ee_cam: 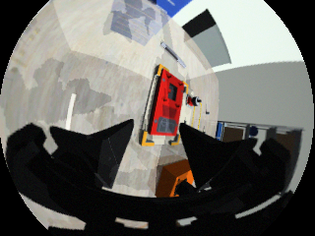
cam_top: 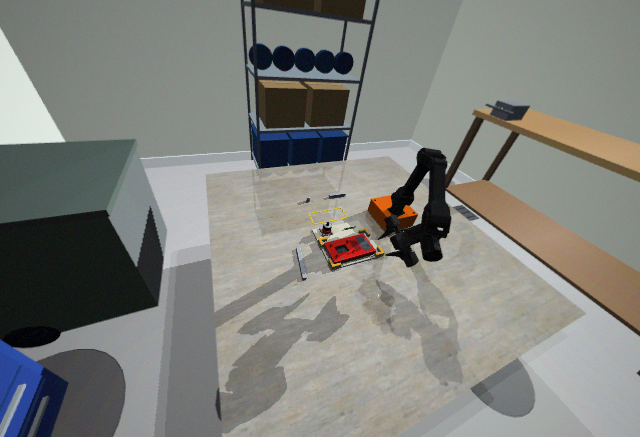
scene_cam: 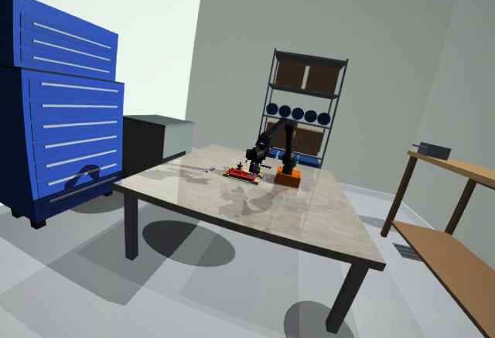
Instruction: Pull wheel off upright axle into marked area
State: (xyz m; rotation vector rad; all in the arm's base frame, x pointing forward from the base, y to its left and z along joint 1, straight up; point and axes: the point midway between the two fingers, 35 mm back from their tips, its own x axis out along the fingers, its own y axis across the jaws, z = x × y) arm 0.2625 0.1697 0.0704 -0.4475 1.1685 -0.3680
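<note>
Right now the wheel is 25 cm to the right of my gripper tip, 8 cm below it and 7 cm ahead of it. Also, from my gripper tip: small grey part 49 cm to the right, 10 cm below, 2 cm ahead; thin grey bar 26 cm ahead, 16 cm to the right, 11 cm below; upright axle 25 cm to the right, 8 cm below, 7 cm ahead.
</note>
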